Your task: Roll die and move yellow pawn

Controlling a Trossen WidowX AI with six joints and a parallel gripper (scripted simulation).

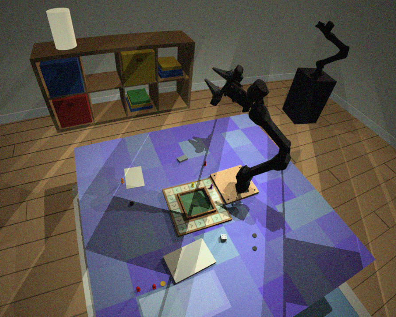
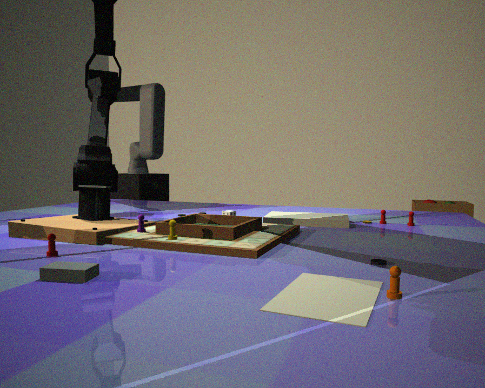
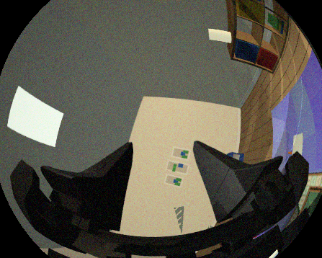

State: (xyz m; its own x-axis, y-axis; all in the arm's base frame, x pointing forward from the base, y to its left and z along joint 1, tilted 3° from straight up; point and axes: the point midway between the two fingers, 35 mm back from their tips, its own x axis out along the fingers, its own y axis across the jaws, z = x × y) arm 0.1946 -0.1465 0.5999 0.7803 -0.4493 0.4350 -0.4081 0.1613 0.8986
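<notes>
Right now the white die is 5 cm behind my gripper tip, 39 cm to the left of it and 62 cm below it. Round my gripper tip: yellow pawn (3 cm ahead, 7 cm to the left, 61 cm below); then grey block (5 cm ahead, 15 cm to the right, 63 cm below); then purple pawn (7 cm behind, 10 cm to the left, 61 cm below).
</notes>
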